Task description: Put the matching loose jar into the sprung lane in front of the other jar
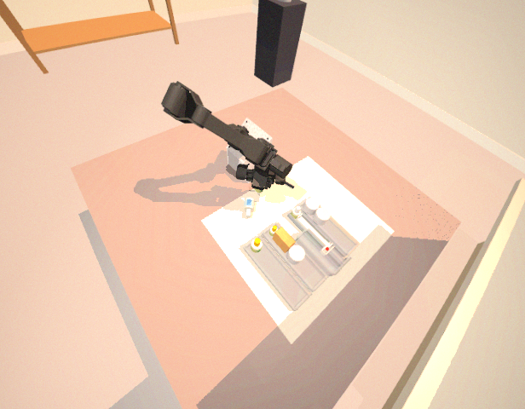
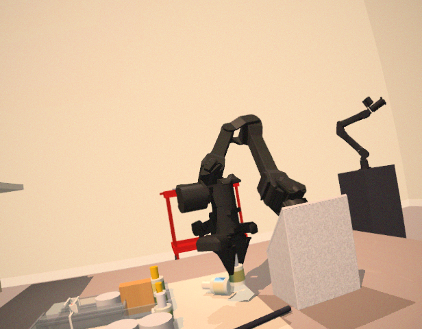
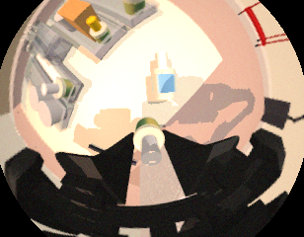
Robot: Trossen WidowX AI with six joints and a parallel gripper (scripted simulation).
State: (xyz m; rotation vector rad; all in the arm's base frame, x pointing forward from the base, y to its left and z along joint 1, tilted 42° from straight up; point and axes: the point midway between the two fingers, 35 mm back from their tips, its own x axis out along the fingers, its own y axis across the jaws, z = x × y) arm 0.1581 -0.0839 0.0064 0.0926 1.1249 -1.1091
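The box is 230 mm ahead of my gripper tip, 80 mm to the right of it and 30 mm below it. Round my gripper tip: black rod 10 mm ahead, 140 mm to the left, 60 mm below; red mark 360 mm ahead.
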